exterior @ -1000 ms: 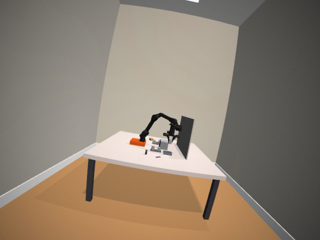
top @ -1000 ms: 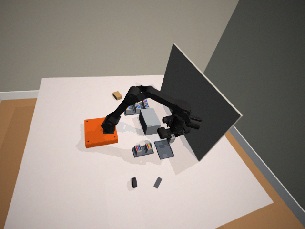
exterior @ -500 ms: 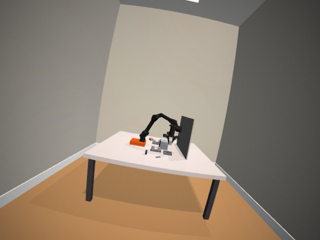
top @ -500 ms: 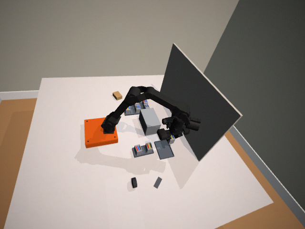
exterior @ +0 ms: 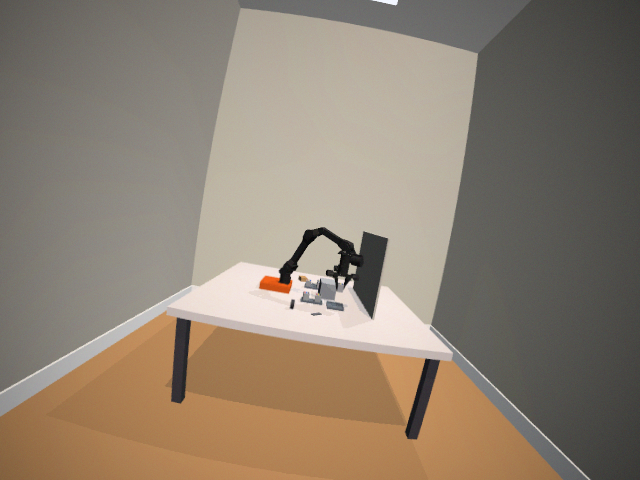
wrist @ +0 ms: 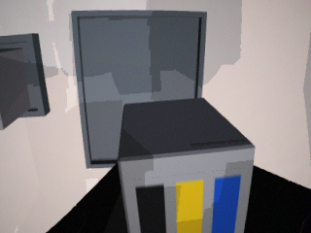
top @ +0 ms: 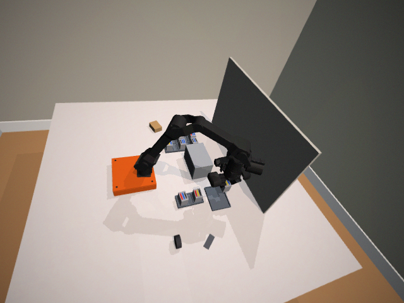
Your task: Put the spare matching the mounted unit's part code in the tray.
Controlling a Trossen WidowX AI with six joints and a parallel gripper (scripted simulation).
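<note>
My gripper tip is now 1 cm past the flat grey tray and 10 cm above it. The rest, counted from my gripper tip: tall panel: 14 cm ahead, 25 cm to the left, 12 cm above; then grey mounted unit: 9 cm behind, 21 cm to the left, 6 cm below; then grey spare: 2 cm above.
</note>
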